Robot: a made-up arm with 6 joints.
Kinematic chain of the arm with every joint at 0, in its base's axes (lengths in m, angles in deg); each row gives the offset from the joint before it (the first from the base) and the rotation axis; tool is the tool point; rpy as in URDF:
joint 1: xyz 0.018 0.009 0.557 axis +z
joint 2: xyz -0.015 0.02 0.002 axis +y
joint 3: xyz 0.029 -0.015 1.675 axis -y
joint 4: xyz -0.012 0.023 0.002 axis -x
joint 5: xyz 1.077 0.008 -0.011 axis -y
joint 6: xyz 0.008 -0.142 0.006 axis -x
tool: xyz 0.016 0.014 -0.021 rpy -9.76 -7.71 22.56
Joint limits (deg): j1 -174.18..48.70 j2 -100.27..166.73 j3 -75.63..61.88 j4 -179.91..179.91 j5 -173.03..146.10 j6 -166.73..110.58
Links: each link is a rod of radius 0.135 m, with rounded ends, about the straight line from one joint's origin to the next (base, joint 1, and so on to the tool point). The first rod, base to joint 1, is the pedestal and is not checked.
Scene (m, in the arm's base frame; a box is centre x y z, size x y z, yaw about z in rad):
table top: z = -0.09
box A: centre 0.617 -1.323 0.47 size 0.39 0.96 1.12 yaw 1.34
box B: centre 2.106 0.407 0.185 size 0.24 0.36 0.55 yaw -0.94
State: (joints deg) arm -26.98 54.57 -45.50 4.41 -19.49 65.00
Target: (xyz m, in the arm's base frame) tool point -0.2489 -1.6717 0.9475
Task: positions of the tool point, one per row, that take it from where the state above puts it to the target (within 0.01 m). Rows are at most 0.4 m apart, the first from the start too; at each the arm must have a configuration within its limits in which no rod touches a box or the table.
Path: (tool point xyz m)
1: 0.7483 -0.7628 0.6564
2: 0.4741 -0.7986 0.8407
3: 0.2152 -0.7298 0.9917
4: 0.0109 -0.5721 1.1052
5: -0.1089 -0.3557 1.1780
6: -0.1297 -0.1193 1.2085
7: -0.2056 -0.4411 1.2196
8: -0.2562 -0.7650 1.1973
9: -0.2801 -1.0833 1.1431
10: -0.2775 -1.3879 1.0588
11: -0.2489 -1.6717 0.9475

